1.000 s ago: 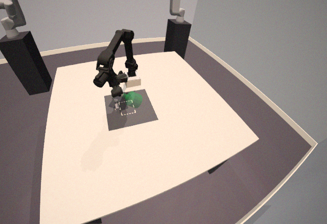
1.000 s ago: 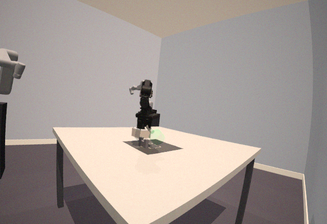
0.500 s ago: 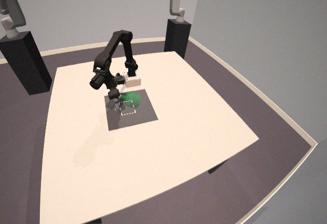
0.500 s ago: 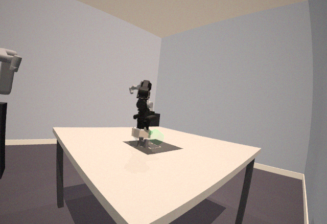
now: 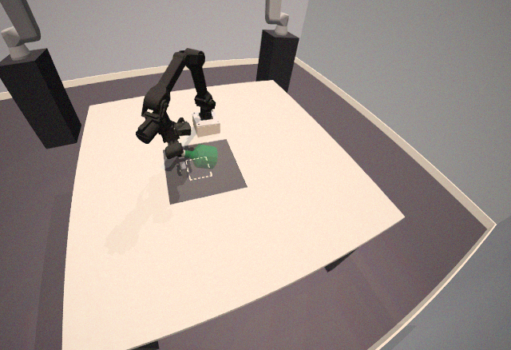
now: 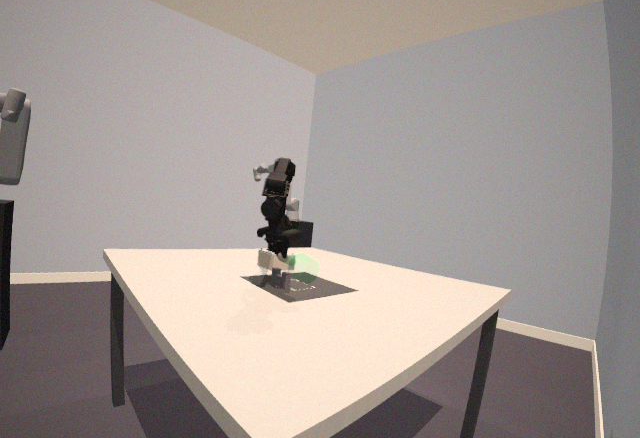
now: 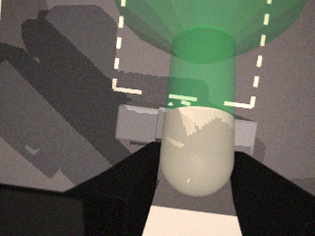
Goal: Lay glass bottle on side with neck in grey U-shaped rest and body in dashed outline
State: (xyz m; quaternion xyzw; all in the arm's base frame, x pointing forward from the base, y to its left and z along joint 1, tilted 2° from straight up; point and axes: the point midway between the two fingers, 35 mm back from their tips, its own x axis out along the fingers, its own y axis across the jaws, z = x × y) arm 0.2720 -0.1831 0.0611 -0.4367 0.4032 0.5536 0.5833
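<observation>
Right now my gripper tip is 50 mm to the right of the green glass bottle and 20 mm above it. Round my gripper tip: dark grey mat 100 mm below, 80 mm to the left.
</observation>
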